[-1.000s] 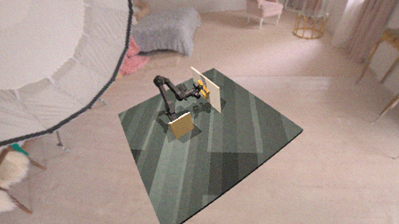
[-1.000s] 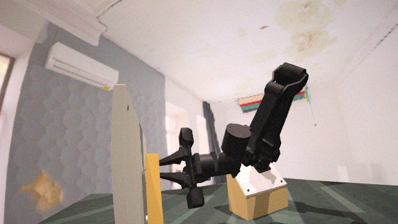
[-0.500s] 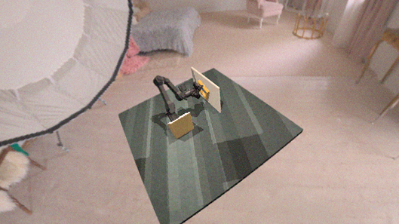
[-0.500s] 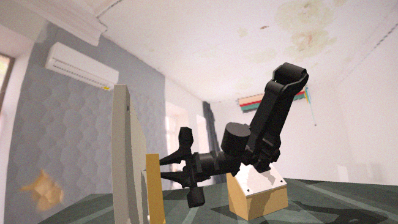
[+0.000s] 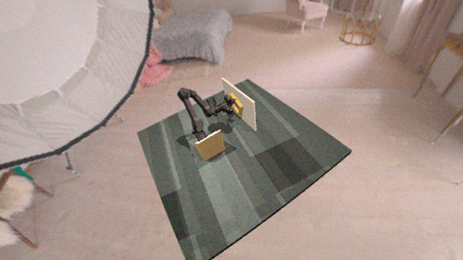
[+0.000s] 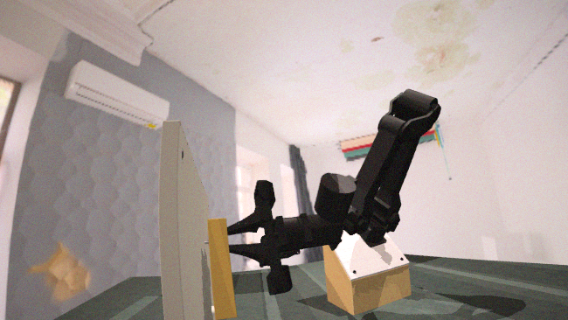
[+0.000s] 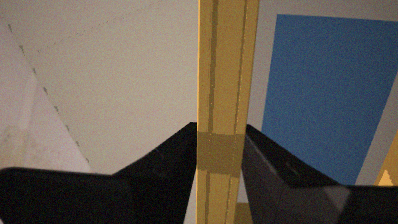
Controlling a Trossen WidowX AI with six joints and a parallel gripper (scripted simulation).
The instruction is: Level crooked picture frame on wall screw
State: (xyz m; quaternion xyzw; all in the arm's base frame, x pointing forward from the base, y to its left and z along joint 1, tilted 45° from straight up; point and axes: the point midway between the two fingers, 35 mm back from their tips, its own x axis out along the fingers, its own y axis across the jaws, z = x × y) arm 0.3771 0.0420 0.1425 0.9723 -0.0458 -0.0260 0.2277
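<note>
The picture frame is 50 mm below my gripper tip, 10 mm to the left of it and 10 mm ahead of it. The rest, counted from my gripper tip: wall panel: 60 mm below, 20 mm ahead, 10 mm to the left.
</note>
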